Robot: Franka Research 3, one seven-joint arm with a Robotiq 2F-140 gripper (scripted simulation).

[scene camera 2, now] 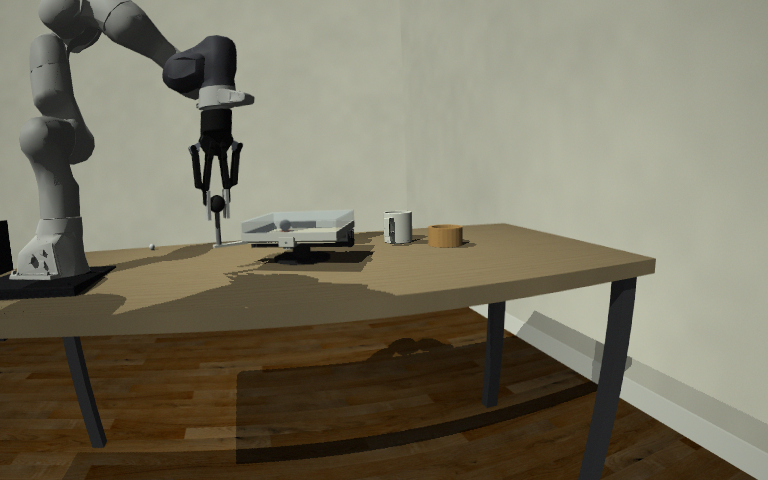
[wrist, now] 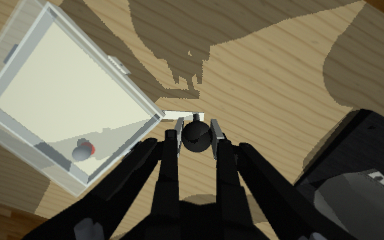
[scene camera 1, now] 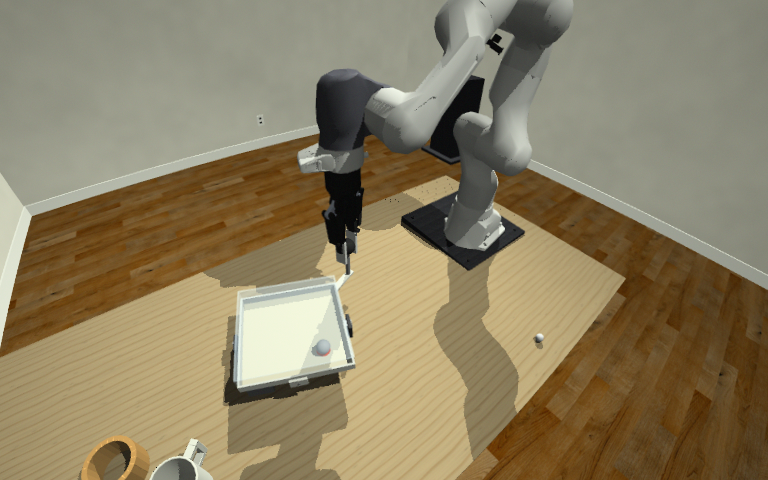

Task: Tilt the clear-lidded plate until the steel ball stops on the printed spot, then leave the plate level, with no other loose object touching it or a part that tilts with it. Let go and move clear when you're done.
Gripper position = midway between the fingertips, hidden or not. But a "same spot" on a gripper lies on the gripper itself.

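The gripper can be seen in scene camera 2 [217,218], and it appears in scene camera 1 and the wrist view too. On the gripper, [scene camera 1: 336,223] and [wrist: 121,220] are the same spot.
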